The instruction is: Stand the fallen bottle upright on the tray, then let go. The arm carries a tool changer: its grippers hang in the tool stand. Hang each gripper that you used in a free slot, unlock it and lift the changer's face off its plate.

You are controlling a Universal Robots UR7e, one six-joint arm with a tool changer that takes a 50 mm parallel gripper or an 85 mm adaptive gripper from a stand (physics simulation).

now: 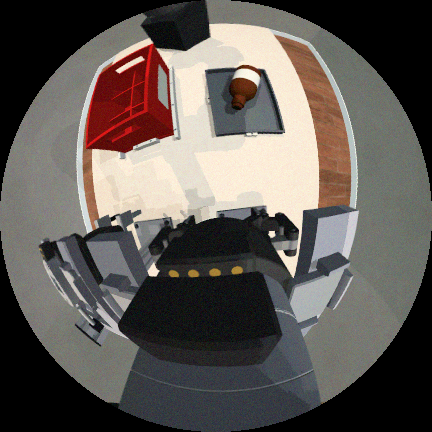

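Frame: origin at the arm's base, x ahead, y left, z up, level; centimetres.
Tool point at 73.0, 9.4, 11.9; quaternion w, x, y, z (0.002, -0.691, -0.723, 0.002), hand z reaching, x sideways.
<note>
Pixels of each thing's top centre, then the offset from my tool point to it, as dx, dy, dz. "spot": a spot on its surface instead.
- brown bottle, middle of its top: (244, 80) -31.4, +8.6, -28.1
- dark grey tray, surface spot: (225, 122) spot: -21.1, +2.8, -35.5
- red crate, middle of its top: (114, 85) -33.0, -21.3, -18.5
- tool with a pale round plate, surface spot: (62, 285) spot: +0.2, -14.8, -0.3
The brown bottle (243, 89) with a white label lies on its side on the dark grey tray (225, 122), its neck towards the near edge. My gripper (224, 215) is the black adaptive one, under the changer at the tool stand, between grey stand blocks (327, 237). Its linkages stand wide apart on both sides of the black body and it looks open; the fingertips are partly hidden by the body. It is far from the bottle, and I see nothing held.
A red crate (162, 117) with compartments stands at the left of the tray. A black block-shaped object (182, 30) is at the far edge. Another tool with a pale round plate (62, 285) hangs at the stand's left. A wooden strip (332, 145) runs along the right edge.
</note>
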